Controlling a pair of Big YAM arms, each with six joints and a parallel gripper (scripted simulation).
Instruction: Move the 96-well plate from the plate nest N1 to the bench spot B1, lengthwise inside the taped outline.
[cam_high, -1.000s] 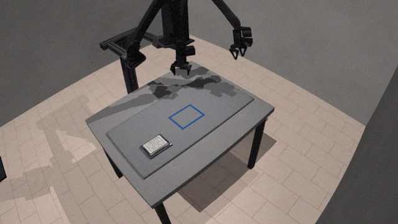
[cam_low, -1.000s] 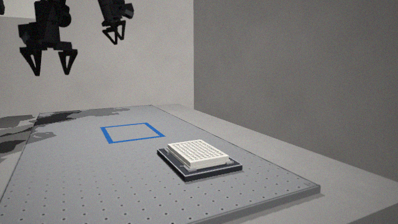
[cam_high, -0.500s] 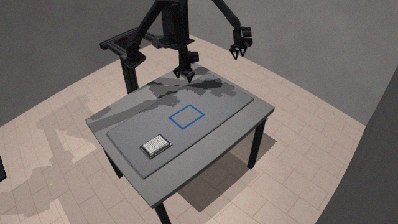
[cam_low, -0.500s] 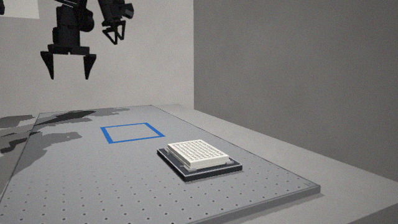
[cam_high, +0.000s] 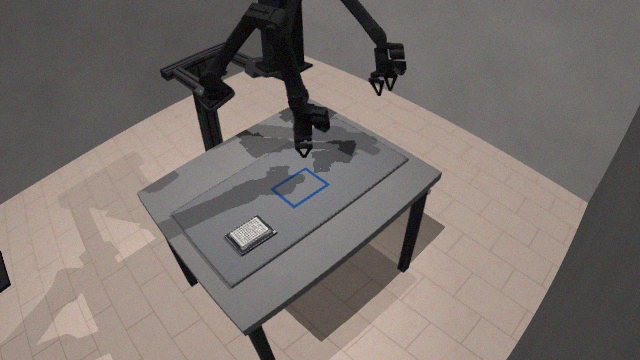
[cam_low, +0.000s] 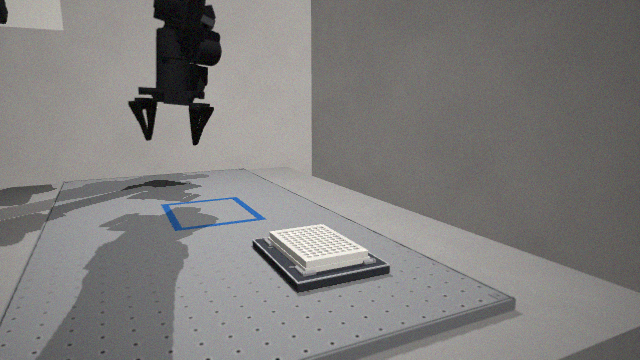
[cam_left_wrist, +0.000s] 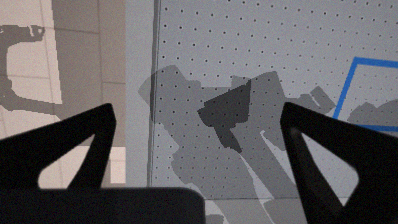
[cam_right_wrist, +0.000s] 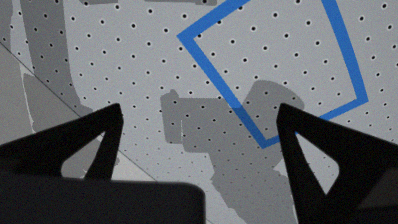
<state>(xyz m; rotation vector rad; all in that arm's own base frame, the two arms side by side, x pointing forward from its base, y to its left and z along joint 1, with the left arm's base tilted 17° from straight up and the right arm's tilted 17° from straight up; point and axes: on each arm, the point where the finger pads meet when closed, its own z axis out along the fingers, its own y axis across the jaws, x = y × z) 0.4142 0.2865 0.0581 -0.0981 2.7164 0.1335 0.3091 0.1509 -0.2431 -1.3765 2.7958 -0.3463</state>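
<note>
Right now the white 96-well plate is 80 mm ahead of my right hand, 390 mm to the right of it and 110 mm below it. The rest, counted from my right hand: dark plate nest: 80 mm ahead, 390 mm to the right, 130 mm below.
</note>
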